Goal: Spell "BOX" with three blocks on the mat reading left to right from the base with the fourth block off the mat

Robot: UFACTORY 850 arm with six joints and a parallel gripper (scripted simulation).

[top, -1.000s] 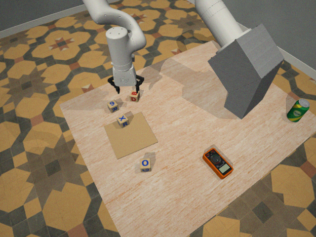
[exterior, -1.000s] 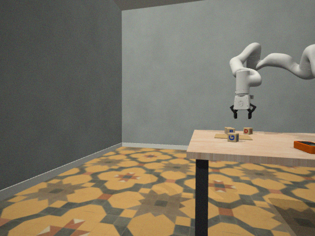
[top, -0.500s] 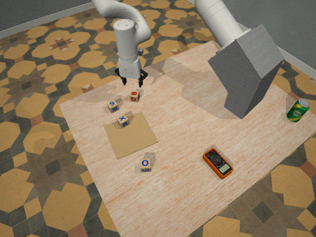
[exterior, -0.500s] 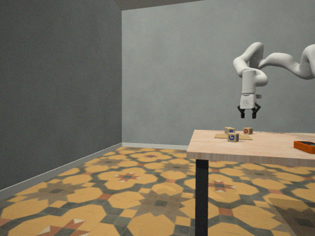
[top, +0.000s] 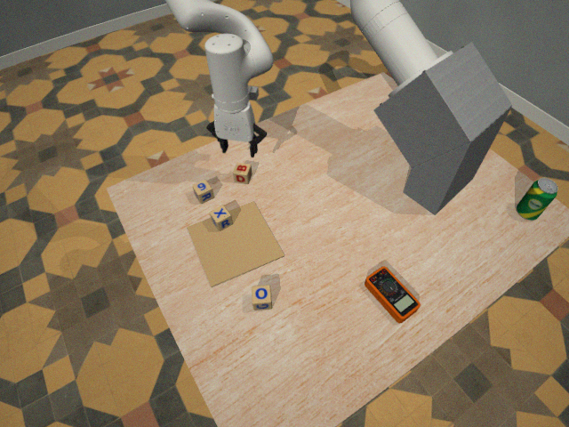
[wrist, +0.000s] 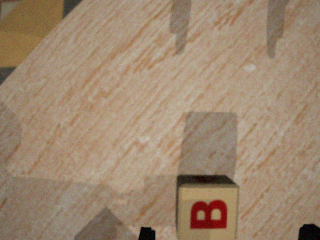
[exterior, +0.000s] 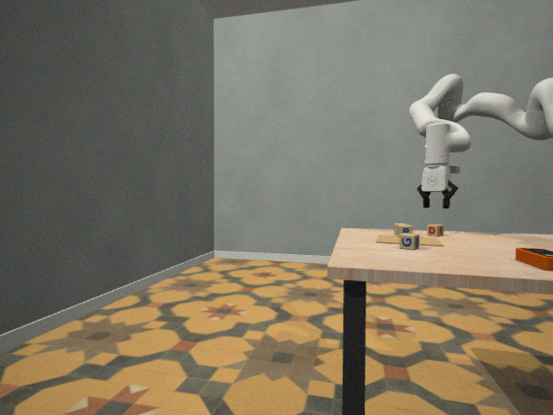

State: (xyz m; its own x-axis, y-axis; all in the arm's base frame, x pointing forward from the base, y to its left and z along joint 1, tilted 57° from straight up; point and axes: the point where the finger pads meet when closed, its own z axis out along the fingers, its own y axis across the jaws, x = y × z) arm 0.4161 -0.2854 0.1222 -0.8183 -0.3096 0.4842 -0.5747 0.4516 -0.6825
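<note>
The B block lies 100 mm below my hand. Round my hand: X block: 150 mm ahead, 100 mm below, 90 mm to the left; then O block: 340 mm to the left, 210 mm ahead, 100 mm below; then tan mat: 160 mm to the left, 160 mm ahead, 120 mm below.
</note>
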